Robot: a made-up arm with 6 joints.
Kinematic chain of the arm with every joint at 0, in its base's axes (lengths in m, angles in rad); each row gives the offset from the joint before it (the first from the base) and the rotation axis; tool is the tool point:
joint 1: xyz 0 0 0.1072 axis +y
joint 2: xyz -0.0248 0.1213 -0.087 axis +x
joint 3: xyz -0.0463 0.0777 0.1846 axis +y
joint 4: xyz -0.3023 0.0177 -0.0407 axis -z
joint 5: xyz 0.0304 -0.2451 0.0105 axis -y
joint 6: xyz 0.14 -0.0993 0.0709 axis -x
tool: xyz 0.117 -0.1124 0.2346
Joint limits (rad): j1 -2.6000..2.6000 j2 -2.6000..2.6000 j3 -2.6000..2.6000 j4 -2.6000..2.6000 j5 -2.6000..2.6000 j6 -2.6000..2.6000
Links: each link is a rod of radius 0.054 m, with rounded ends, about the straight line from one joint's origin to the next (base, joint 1, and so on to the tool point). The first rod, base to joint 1, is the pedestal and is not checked.
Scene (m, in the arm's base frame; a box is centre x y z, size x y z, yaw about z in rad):
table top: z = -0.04
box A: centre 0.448 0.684 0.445 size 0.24 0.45 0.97 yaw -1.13
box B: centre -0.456 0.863 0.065 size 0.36 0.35 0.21 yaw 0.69
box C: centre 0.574 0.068 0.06 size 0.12 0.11 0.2 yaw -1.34
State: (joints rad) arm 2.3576 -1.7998 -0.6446 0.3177 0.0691 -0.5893
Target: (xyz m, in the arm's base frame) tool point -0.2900 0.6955 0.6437
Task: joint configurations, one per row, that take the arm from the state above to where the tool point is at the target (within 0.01 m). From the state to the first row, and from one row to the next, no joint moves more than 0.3 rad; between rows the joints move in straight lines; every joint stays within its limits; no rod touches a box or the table.
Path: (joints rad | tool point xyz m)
1: 2.2060 -1.6162 -0.7777 0.2570 -0.0413 -0.3102 | 0.5078 0.3805 0.1423
2: 2.0544 -1.4327 -0.9109 0.1963 -0.1518 -0.0310 | 0.4648 0.3310 0.1959
3: 1.9029 -1.2491 -1.0440 0.1355 -0.2622 0.2481 | 0.4008 0.2944 0.2414
4: 1.7513 -1.0656 -1.1771 0.0748 -0.3727 0.5273 | 0.3229 0.2709 0.2687
5: 1.5997 -0.8820 -1.3102 0.0141 -0.4831 0.8064 | 0.2425 0.2590 0.2706
6: 1.4481 -0.6985 -1.4434 -0.0466 -0.5936 1.0855 | 0.1733 0.2549 0.2446
7: 1.4593 -0.9701 -1.2604 0.0343 -0.4438 0.9077 | 0.1853 0.2893 0.3024
8: 1.4705 -1.2418 -1.0774 0.1152 -0.2941 0.7299 | 0.1940 0.3443 0.3613
9: 1.4817 -1.5134 -0.8944 0.1962 -0.1444 0.5521 | 0.1838 0.4215 0.4219
10: 1.4928 -1.7851 -0.7114 0.2771 0.0053 0.3743 | 0.1385 0.5145 0.4832
11: 1.5040 -2.0567 -0.5284 0.3580 0.1550 0.1965 | 0.0454 0.6073 0.5431
12: 1.5152 -2.3284 -0.3454 0.4390 0.3047 0.0187 | -0.1001 0.6766 0.5980
13: 1.5264 -2.6000 -0.1624 0.5199 0.4544 -0.1592 | -0.2900 0.6955 0.6437

